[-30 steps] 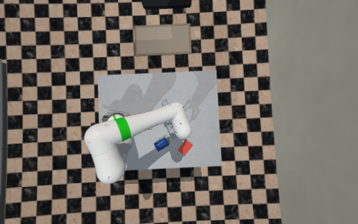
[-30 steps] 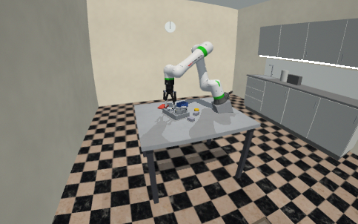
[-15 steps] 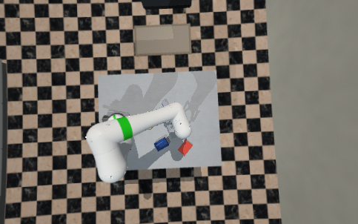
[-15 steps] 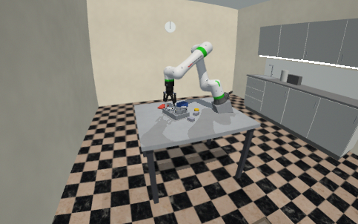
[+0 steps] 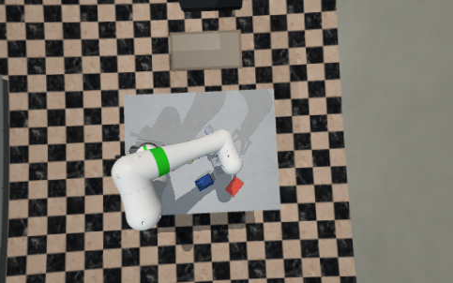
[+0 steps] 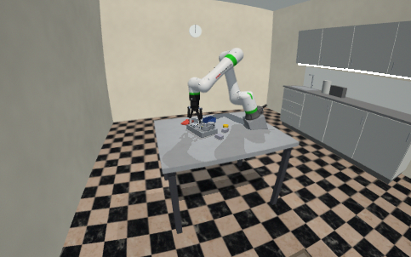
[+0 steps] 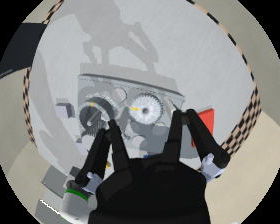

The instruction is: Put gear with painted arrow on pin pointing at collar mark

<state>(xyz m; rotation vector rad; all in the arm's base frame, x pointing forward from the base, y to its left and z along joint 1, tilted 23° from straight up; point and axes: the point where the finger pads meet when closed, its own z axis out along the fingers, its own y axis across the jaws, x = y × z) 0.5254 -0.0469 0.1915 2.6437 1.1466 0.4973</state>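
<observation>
Right now the grey gear is 2 cm below my hand. From my hand the other things lie so: blue block 19 cm behind, 16 cm to the right, 6 cm below; red block 20 cm to the right, 6 cm below, 3 cm ahead; small yellow piece 30 cm behind, 6 cm below.
</observation>
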